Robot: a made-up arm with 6 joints. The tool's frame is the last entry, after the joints. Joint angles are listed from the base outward.
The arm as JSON. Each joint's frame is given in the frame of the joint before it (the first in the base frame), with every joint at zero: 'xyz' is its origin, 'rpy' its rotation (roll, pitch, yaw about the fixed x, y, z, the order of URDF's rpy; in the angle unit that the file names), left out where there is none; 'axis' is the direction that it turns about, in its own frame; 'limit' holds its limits. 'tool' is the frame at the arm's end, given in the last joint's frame.
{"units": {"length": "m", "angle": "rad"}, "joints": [
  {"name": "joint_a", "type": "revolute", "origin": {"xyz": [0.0, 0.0, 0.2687], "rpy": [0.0, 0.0, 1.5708]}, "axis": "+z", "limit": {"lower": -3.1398, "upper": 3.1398}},
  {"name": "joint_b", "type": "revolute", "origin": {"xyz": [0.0, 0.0, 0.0], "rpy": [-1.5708, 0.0, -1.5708]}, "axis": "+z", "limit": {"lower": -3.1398, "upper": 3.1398}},
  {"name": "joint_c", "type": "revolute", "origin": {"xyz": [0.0, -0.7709, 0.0], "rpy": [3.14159, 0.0, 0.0]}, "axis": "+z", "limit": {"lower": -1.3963, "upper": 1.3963}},
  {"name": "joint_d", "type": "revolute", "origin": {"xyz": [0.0, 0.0, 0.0], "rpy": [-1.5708, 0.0, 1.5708]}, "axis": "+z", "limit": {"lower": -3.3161, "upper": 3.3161}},
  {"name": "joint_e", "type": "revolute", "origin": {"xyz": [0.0, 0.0, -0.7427], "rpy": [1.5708, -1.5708, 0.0]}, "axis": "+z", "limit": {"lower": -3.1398, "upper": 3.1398}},
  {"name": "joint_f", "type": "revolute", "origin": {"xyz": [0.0, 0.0, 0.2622], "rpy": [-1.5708, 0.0, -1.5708]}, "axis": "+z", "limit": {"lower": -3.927, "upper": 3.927}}
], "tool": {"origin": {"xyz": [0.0, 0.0, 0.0], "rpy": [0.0, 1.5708, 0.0]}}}
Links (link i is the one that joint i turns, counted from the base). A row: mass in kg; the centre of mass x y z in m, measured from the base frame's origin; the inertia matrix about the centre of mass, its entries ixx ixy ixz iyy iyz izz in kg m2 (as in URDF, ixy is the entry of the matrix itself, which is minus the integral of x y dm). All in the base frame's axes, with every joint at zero. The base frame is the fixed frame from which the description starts. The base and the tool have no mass.
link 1: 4.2; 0.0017 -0.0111 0.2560; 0.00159 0 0 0.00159 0 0.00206
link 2: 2.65; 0.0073 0.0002 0.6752; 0.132 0 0 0.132 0 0.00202
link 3: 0.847; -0.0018 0.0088 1.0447; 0.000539 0 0 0.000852 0 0.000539
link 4: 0.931; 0.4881 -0.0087 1.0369; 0.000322 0 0 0.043 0 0.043
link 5: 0.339; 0.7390 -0.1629 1.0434; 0.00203 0 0 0.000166 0 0.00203
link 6: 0.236; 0.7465 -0.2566 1.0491; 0.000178 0 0 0.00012 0 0.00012
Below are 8 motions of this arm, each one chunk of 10 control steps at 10 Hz.
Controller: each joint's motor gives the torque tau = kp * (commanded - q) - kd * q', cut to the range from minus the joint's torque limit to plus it. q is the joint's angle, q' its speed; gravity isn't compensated. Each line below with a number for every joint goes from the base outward.
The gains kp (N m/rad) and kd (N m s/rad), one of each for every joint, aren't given. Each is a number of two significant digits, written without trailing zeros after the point. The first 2 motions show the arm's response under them.
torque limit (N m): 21 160 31 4 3.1 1.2
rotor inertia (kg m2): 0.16 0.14 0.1 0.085 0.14 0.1
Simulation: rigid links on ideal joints. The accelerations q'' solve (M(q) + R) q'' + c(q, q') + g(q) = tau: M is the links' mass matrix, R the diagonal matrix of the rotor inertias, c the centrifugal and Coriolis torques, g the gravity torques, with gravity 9.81 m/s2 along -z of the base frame. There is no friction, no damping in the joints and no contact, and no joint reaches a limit. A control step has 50 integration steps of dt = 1/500 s. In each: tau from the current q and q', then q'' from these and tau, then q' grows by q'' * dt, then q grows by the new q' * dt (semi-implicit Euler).
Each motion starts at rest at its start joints. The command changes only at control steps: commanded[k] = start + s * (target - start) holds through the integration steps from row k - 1 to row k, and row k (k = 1, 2, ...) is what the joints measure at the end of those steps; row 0 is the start. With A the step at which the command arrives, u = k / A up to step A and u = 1 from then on. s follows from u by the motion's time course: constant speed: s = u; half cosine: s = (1 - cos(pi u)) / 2; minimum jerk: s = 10 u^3 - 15 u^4 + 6 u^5; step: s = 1 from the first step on.
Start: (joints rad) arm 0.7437 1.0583 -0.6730 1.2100 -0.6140 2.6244
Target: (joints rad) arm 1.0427 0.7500 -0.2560 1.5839 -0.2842 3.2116
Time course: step
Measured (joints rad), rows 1 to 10:
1: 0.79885 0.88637 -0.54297 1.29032 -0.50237 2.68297
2: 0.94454 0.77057 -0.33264 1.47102 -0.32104 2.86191
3: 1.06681 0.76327 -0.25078 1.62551 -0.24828 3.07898
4: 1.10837 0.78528 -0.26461 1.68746 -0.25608 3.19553
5: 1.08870 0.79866 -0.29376 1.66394 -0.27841 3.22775
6: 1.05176 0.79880 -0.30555 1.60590 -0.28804 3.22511
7: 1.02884 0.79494 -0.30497 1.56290 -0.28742 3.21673
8: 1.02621 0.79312 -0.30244 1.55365 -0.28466 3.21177
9: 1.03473 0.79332 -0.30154 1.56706 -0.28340 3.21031
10: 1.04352 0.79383 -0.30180 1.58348 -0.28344 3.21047
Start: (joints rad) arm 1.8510 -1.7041 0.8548 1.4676 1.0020 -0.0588
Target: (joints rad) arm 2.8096 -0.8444 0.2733 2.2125 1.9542 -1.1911
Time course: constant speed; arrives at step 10
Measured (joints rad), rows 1 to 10:
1: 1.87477 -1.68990 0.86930 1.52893 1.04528 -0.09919
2: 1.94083 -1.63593 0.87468 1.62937 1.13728 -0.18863
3: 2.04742 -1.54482 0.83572 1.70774 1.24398 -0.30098
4: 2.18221 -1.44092 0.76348 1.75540 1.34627 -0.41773
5: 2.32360 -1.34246 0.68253 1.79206 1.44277 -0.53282
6: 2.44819 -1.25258 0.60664 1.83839 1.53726 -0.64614
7: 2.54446 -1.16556 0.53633 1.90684 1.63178 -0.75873
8: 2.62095 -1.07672 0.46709 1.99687 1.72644 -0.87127
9: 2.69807 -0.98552 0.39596 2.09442 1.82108 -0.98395
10: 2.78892 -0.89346 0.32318 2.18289 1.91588 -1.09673
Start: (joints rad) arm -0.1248 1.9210 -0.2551 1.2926 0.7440 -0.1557
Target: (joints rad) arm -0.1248 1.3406 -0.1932 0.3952 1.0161 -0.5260
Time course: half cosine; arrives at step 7
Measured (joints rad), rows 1 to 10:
1: -0.12446 1.92910 -0.23698 1.27555 0.74963 -0.16231
2: -0.12375 1.88112 -0.23597 1.19652 0.77256 -0.18807
3: -0.12354 1.76872 -0.22730 1.03738 0.81826 -0.23949
4: -0.12409 1.63230 -0.20506 0.83753 0.87915 -0.31165
5: -0.12489 1.50711 -0.18538 0.64441 0.94114 -0.39084
6: -0.12552 1.41740 -0.17601 0.49204 0.99058 -0.46064
7: -0.12585 1.37932 -0.17529 0.40835 1.01749 -0.50679
8: -0.12572 1.38112 -0.18232 0.38770 1.02280 -0.52653
9: -0.12532 1.39010 -0.19268 0.38947 1.01871 -0.53015
10: -0.12508 1.39190 -0.19829 0.39097 1.01520 -0.52857

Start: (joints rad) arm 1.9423 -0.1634 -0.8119 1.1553 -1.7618 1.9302
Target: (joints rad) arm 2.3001 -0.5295 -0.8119 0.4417 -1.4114 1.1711
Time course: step
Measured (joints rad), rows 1 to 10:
1: 2.15792 -0.42575 -0.84379 0.85805 -1.65211 1.86599
2: 2.27989 -0.57659 -0.83933 0.49728 -1.45867 1.68146
3: 2.29938 -0.55597 -0.86584 0.34050 -1.37482 1.41092
4: 2.30061 -0.53650 -0.88812 0.32340 -1.38039 1.21991
5: 2.30016 -0.53778 -0.89250 0.35339 -1.40479 1.14571
6: 2.30012 -0.54026 -0.88929 0.37916 -1.41614 1.14422
7: 2.30024 -0.54040 -0.88674 0.38720 -1.41588 1.15833
8: 2.30021 -0.54013 -0.88632 0.38443 -1.41286 1.16780
9: 2.30012 -0.54005 -0.88682 0.38020 -1.41135 1.17119
10: 2.30007 -0.54006 -0.88725 0.37841 -1.41132 1.17153

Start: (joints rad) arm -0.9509 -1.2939 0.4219 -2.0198 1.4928 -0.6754
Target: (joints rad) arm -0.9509 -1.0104 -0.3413 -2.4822 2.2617 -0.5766
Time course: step
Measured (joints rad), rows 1 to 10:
1: -0.94083 -1.17068 0.32131 -2.27675 1.60626 -0.63825
2: -0.94158 -1.03356 -0.05437 -2.54331 1.93592 -0.59645
3: -0.95934 -0.98911 -0.31585 -2.46675 2.24882 -0.57894
4: -0.96152 -1.01949 -0.41498 -2.35596 2.34660 -0.57594
5: -0.95412 -1.04010 -0.42607 -2.36604 2.30860 -0.57687
6: -0.94970 -1.04186 -0.41606 -2.42204 2.26347 -0.57762
7: -0.94950 -1.04031 -0.40876 -2.45062 2.24970 -0.57778
8: -0.95047 -1.03989 -0.40662 -2.44873 2.25392 -0.57772
9: -0.95100 -1.03978 -0.40714 -2.43901 2.25955 -0.57768
10: -0.95105 -1.03965 -0.40808 -2.43410 2.26140 -0.57769

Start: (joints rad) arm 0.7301 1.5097 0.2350 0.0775 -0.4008 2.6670
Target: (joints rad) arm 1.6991 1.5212 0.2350 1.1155 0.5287 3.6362
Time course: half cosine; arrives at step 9
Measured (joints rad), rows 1 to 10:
1: 0.73949 1.54138 0.23827 0.09839 -0.38789 2.67739
2: 0.78185 1.56977 0.21712 0.14035 -0.33636 2.71960
3: 0.87462 1.57502 0.20313 0.22853 -0.23411 2.80610
4: 1.01812 1.57013 0.20849 0.38956 -0.09070 2.93403
5: 1.19908 1.56535 0.22443 0.59685 0.07352 3.09090
6: 1.39334 1.56343 0.23906 0.80607 0.23646 3.25705
7: 1.56970 1.56452 0.24436 0.98620 0.37803 3.41034
8: 1.70124 1.56813 0.23875 1.11628 0.48148 3.53191
9: 1.76899 1.57261 0.22674 1.18196 0.53463 3.60735
10: 1.77204 1.57576 0.21574 1.18421 0.54390 3.63797

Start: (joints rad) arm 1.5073 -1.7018 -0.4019 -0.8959 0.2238 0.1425
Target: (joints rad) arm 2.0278 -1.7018 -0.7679 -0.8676 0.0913 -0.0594
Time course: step
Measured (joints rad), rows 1 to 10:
1: 1.56774 -1.73877 -0.56417 -0.85694 0.16349 0.08651
2: 1.76863 -1.74586 -0.71833 -0.87253 0.09697 -0.00263
3: 2.01674 -1.73895 -0.78829 -0.89445 0.07724 -0.05204
4: 2.13735 -1.73794 -0.81664 -0.89663 0.08335 -0.06680
5: 2.11981 -1.73893 -0.82595 -0.89389 0.09151 -0.06648
6: 2.04637 -1.73964 -0.82503 -0.89442 0.09442 -0.06304
7: 2.00833 -1.74003 -0.82197 -0.89668 0.09402 -0.06060
8: 2.01029 -1.74001 -0.82090 -0.89699 0.09306 -0.05968
9: 2.02400 -1.73982 -0.82129 -0.89555 0.09260 -0.05965
10: 2.03136 -1.73974 -0.82190 -0.89441 0.09257 -0.05985

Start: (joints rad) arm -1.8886 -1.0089 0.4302 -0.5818 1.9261 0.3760
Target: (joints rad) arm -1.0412 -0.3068 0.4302 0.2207 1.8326 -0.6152
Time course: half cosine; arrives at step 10
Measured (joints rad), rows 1 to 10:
1: -1.87873 -1.02245 0.41759 -0.57975 1.92494 0.36695
2: -1.84051 -1.00245 0.43103 -0.53561 1.92027 0.33121
3: -1.75884 -0.93275 0.44440 -0.43703 1.91131 0.25777
4: -1.63495 -0.83017 0.44371 -0.31849 1.89900 0.14753
5: -1.49291 -0.71187 0.43174 -0.20471 1.88487 0.00931
6: -1.35946 -0.59045 0.41369 -0.10355 1.87048 -0.14301
7: -1.24312 -0.47800 0.39357 -0.01466 1.85713 -0.29319
8: -1.14719 -0.38613 0.37454 0.05963 1.84596 -0.42605
9: -1.07912 -0.32402 0.35905 0.11282 1.83795 -0.52868
10: -1.04641 -0.29756 0.34862 0.13804 1.83390 -0.59124

